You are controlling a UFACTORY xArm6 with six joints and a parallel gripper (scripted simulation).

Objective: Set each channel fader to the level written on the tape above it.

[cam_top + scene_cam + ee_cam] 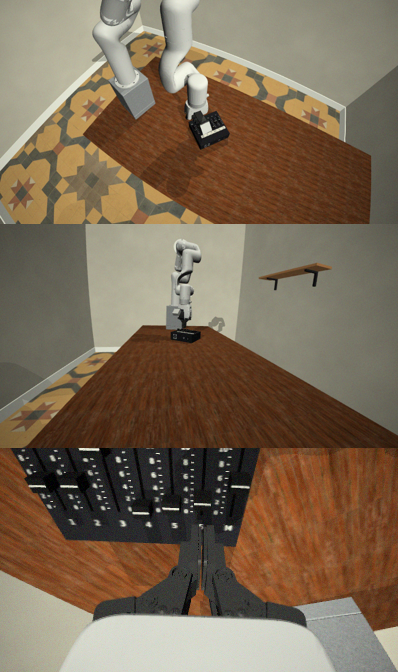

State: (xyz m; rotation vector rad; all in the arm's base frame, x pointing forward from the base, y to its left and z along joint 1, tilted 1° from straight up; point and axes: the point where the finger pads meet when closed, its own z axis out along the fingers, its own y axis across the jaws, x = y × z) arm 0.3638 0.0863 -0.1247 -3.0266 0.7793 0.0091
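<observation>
The channel 6 cap lies 2 cm ahead of my hand, 1 cm to the right of it and 3 cm below it. Round my hand: master fader cap (3 cm ahead, 4 cm to the right, 3 cm below); channel 4 cap (4 cm ahead, 3 cm to the left, 3 cm below); channel 5 cap (3 cm ahead, 1 cm to the left, 3 cm below).
</observation>
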